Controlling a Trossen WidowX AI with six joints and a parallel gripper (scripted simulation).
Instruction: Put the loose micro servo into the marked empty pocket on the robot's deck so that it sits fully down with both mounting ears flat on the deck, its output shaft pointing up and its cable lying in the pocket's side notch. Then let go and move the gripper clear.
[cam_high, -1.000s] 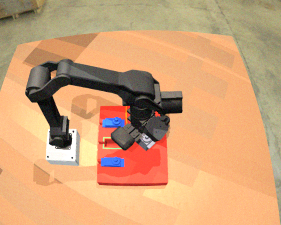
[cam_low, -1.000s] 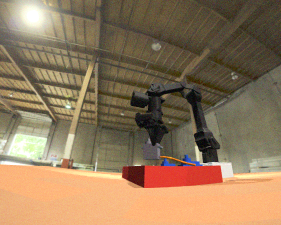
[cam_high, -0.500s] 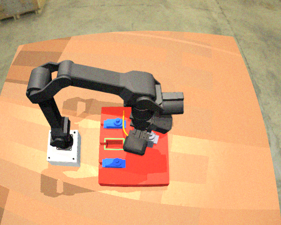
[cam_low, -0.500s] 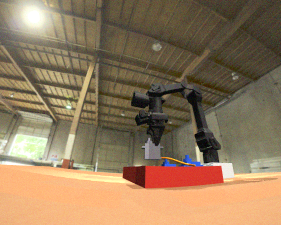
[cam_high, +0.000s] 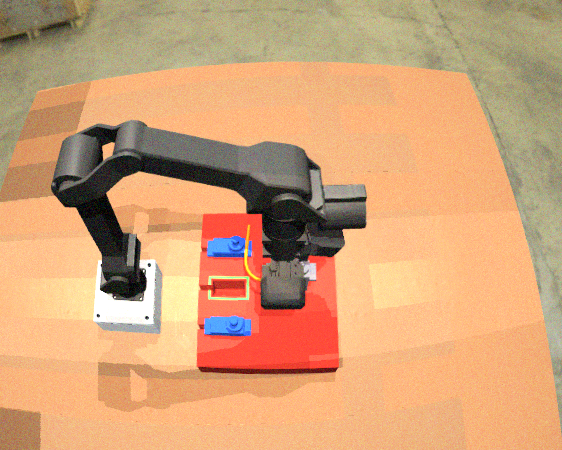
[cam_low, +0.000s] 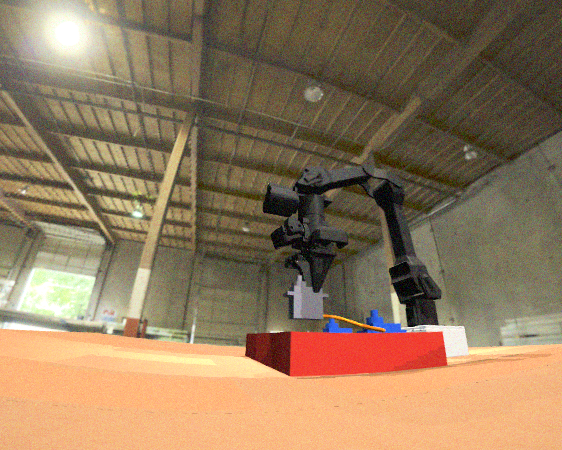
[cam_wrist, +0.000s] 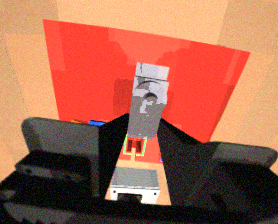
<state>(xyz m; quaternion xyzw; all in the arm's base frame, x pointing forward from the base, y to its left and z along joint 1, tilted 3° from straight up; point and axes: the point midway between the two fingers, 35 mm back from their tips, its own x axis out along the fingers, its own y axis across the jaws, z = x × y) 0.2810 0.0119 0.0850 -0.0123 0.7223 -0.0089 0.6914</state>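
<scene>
Right now the red deck is 2 cm ahead of my gripper tip and 10 cm below it.
</scene>
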